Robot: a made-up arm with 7 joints.
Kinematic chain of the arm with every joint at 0, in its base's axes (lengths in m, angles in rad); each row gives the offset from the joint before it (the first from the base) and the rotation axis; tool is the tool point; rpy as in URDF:
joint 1: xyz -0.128 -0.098 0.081 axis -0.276 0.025 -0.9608
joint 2: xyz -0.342 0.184 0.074 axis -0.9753 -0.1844 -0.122
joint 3: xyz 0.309 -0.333 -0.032 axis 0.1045 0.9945 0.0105
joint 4: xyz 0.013 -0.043 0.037 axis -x
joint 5: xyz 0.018 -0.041 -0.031 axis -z
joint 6: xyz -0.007 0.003 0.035 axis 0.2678 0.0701 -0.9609
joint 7: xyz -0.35 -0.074 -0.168 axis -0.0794 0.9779 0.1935
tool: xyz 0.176 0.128 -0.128 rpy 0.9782 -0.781 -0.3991
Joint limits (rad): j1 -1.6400..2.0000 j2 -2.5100..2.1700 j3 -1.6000..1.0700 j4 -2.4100..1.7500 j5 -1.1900..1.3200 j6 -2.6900..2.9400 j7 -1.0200..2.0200
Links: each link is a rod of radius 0.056 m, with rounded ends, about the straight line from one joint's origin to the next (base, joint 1, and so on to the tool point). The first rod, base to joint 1, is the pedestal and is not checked.
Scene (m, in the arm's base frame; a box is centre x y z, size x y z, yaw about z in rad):
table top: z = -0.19
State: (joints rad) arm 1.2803 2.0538 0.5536 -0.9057 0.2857 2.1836 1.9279
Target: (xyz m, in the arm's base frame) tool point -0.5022 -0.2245 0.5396
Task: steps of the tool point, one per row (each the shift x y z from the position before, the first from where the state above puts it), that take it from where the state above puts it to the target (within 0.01 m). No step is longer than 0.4 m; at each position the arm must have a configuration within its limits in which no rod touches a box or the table.
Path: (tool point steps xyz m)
1: -0.3137 -0.0798 0.1692
2: -0.3756 0.0082 -0.0134
3: -0.3099 0.1066 -0.1852

